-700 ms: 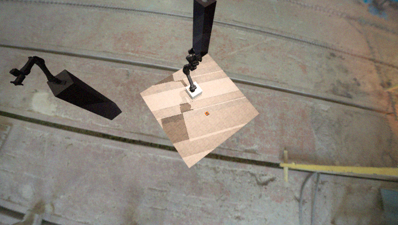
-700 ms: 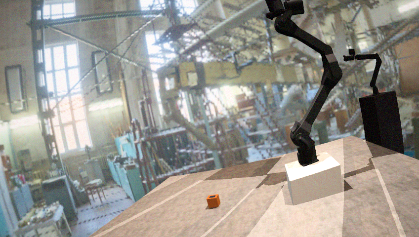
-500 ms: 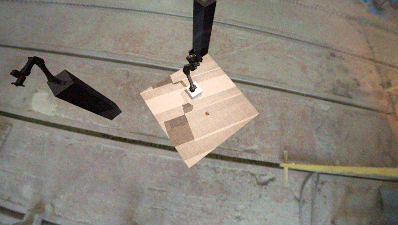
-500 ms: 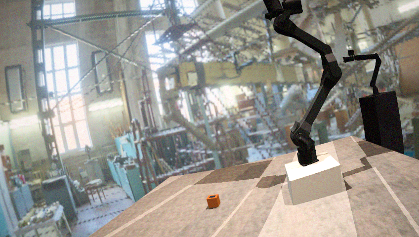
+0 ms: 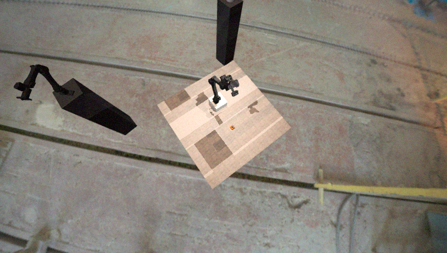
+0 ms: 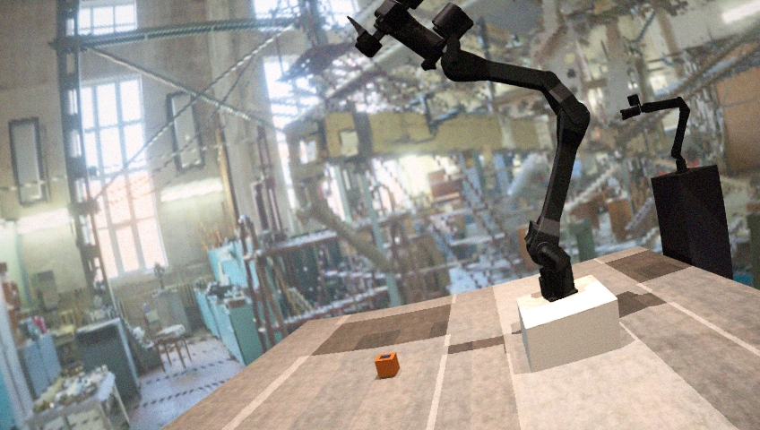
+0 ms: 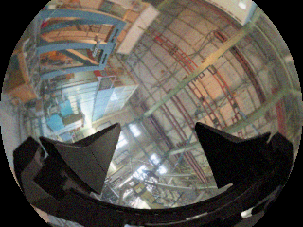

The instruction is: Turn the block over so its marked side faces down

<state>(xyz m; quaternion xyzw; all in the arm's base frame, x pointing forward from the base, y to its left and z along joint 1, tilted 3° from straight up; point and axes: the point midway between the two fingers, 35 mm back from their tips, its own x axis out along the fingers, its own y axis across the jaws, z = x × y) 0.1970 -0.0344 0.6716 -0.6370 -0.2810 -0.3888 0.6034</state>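
The orange block lies 760 mm below my gripper tip, 140 mm ahead of it and 50 mm to the right of it.
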